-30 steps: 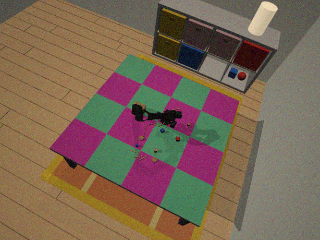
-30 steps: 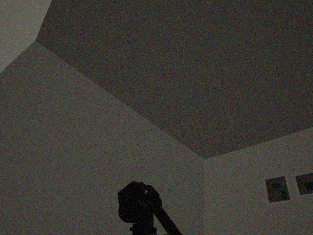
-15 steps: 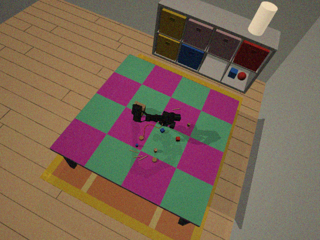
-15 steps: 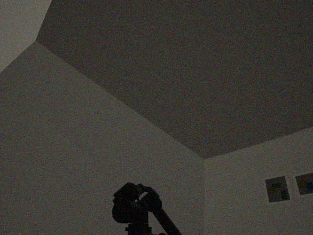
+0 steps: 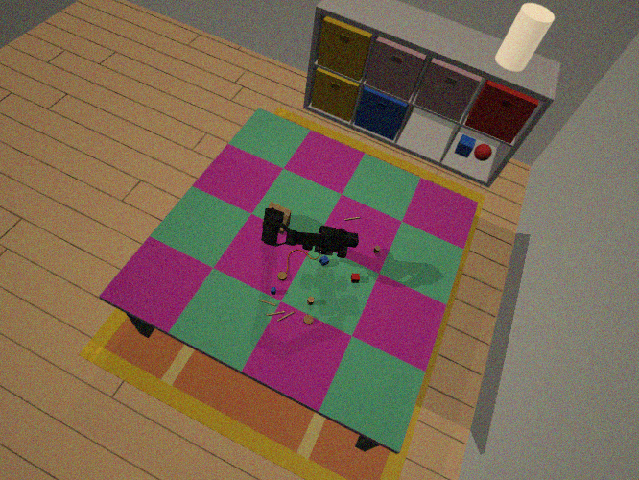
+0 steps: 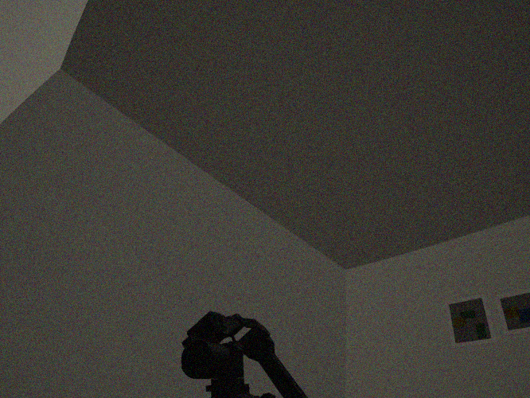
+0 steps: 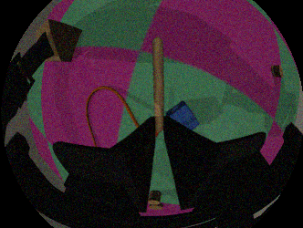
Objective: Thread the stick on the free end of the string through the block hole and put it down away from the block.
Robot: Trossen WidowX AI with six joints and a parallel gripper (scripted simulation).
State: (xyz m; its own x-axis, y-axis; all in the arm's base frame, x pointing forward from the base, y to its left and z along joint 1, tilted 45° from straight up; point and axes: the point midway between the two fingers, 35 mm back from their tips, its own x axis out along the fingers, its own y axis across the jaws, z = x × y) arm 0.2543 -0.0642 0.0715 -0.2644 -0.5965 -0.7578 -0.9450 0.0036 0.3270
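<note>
Now: gripper tip 30 mm short of the blue cube, 10 mm to the left of it and 40 mm above it. The rest, counted from my gripper tip: thin wooden stick 10 mm to the left; round wooden button 120 mm behind, 140 mm to the right, 50 mm below; red cube 180 mm ahead, 30 mm to the right, 40 mm below.
</note>
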